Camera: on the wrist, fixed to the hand. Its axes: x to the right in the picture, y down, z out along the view.
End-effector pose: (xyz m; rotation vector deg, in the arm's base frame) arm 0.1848 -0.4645 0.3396 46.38 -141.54 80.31
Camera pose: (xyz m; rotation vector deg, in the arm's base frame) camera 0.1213 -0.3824 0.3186 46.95 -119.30 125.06
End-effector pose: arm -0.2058 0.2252 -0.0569 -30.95 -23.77 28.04
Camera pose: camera -0.1902 0.2707 -0.1513 0.66 -12.57 35.71
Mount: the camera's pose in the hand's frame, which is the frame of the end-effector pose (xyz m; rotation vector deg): 0.0142 0.0832 -0.0640 33.63 1.23 2.95
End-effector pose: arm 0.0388 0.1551 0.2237 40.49 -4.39 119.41
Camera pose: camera -0.0614 0.1367 0.1948 59.22 31.77 124.57
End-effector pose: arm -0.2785 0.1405 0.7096 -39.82 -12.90 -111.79
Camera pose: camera -0.2345 0.0621 0.6536 -16.47 -41.44 -98.36
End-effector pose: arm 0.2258 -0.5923 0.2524 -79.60 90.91 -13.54
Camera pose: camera 0.1256 -0.6045 0.2203 -50.97 80.90 -36.18
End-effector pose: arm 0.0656 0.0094 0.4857 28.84 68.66 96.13
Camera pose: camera -0.0287 -0.0119 0.5289 50.29 98.00 77.73
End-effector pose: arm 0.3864 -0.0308 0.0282 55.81 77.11 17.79
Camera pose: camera 0.3594 0.0544 0.0851 85.63 83.92 -2.69
